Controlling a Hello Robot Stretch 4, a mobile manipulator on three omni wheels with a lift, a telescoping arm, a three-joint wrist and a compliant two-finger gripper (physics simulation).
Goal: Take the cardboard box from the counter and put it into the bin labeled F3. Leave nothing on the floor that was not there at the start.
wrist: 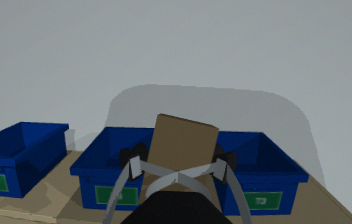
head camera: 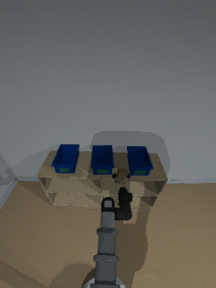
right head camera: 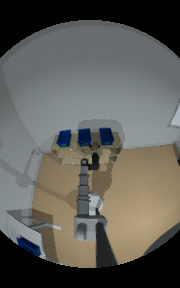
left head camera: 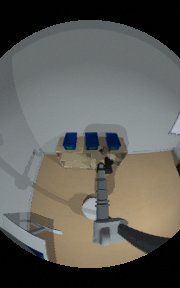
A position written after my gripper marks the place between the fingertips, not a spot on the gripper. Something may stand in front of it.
Observation:
I see my gripper (wrist: 177, 155), a brown cardboard box (wrist: 177, 144) and a low tan shelf unit (head camera: 81, 190).
The low tan shelf unit shows as well in the right head camera view (right head camera: 67, 155) and in the left head camera view (left head camera: 80, 158).

